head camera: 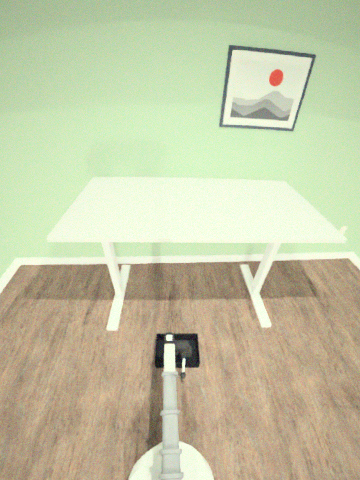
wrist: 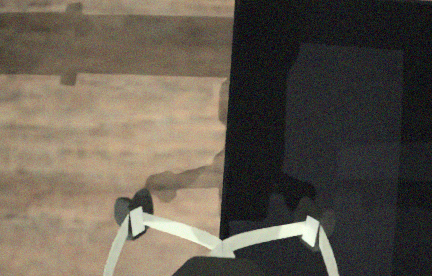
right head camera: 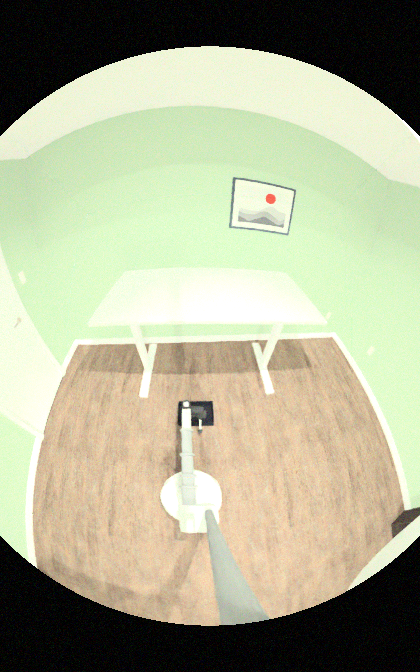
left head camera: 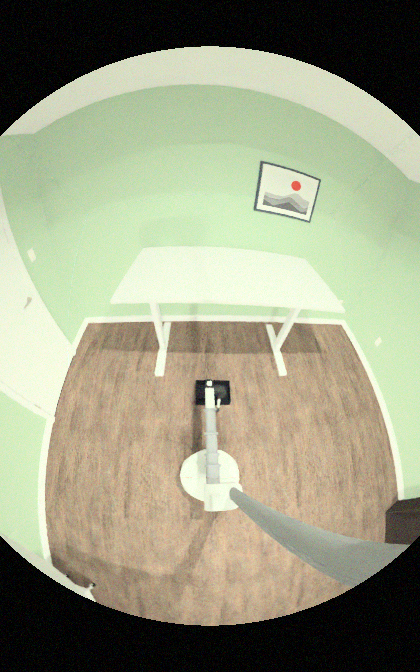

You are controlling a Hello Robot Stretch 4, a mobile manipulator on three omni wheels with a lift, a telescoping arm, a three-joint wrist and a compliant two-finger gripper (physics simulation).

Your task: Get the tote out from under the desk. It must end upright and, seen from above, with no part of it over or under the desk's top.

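Frame: origin at the robot's base, x right, y ahead, z up, level; millimetres.
Seen in the pictures: gripper, fingertip midpoint: (head camera: 182, 364) (wrist: 223, 209) (left head camera: 216, 402).
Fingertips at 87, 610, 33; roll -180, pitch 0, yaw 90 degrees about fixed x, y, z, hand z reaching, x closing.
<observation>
A point is followed by its place in that frame, as x, y, z.
The black tote (head camera: 192, 350) @[170, 723, -24] (left head camera: 226, 392) @[191, 723, -25] (right head camera: 209, 416) @[179, 690, -24] (wrist: 260, 100) @[-24, 646, -24] stands upright on the floor, open side up. It is in front of the desk's feet, and no part of it appears over or under the white desk top (head camera: 195, 210) @[155, 1120, 923] (left head camera: 220, 277) @[63, 1086, 923] (right head camera: 210, 300) @[171, 1052, 923]. The arm hides its left part in the head views. My gripper (head camera: 183, 367) @[87, 610, 33] (left head camera: 218, 404) @[87, 610, 33] (right head camera: 200, 425) @[87, 610, 33] (wrist: 223, 209) @[87, 610, 33] is open at the tote's front edge. In the wrist view one fingertip is over the floor and the other over the tote's inside, with the tote's wall between them. Fingertip height against the rim is unclear.
The desk's left foot (head camera: 115, 315) and right foot (head camera: 261, 312) stand on the floor behind the tote, to either side. My round base (head camera: 195, 462) @[114, 115, 186] (left head camera: 192, 475) @[-117, 1, 187] is in front of the tote. A dark brown box-like object (left head camera: 402, 522) stands at the right.
</observation>
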